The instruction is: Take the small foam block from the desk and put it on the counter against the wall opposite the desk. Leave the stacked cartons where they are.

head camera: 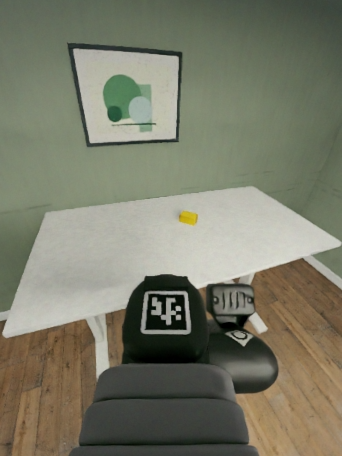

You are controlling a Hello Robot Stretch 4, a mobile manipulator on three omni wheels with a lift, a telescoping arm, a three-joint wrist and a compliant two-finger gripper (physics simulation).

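Places are measured from the robot's base along level axes (x ahead, y left, z up), in centimetres.
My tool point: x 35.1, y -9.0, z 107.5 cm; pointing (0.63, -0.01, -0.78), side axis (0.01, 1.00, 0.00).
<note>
Behind a point stands the place of what it marks.
A small yellow foam block (188,217) {x 97.9, y -12.2, z 96.6 cm} lies on the white desk (100,250) {x 75.0, y 30.5, z 92.3 cm}, right of the middle and toward the wall side. The robot's grey arm reaches up from the bottom of the view to a black wrist at the desk's near edge, and the block is beyond it. The gripper's fingers do not show, so their opening is not visible. The counter and the stacked cartons do not show in this view.
A framed picture (167,92) {x 135.5, y 0.4, z 154.2 cm} hangs on the green wall (250,100) {x 157.3, y -54.8, z 152.1 cm} behind the desk. White desk legs (101,350) stand on the wooden floor (45,380) {x 48.0, y 80.0, z -2.7 cm}. Another wall meets the green wall at the right.
</note>
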